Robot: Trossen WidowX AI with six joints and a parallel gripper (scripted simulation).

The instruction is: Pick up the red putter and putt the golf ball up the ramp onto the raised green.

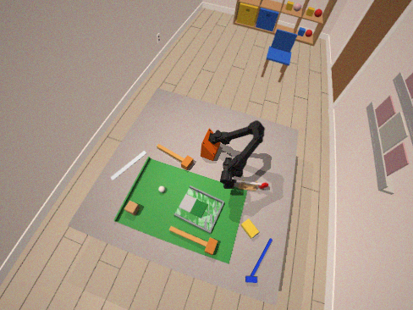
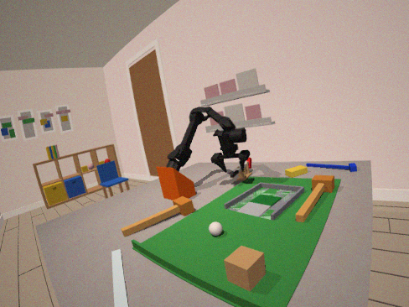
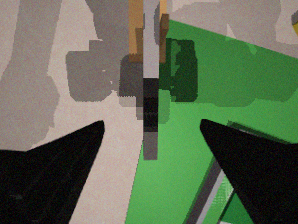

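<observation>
My gripper tip is now 20 mm past the red putter, 110 mm to the right of it and 20 mm above it. The rest, counted from my gripper tip: yellow block (270 mm ahead, 180 mm to the left, 60 mm below); then wooden stand (20 mm behind, 130 mm to the left, 40 mm below); then green mat (220 mm ahead, 260 mm to the right, 70 mm below).
</observation>
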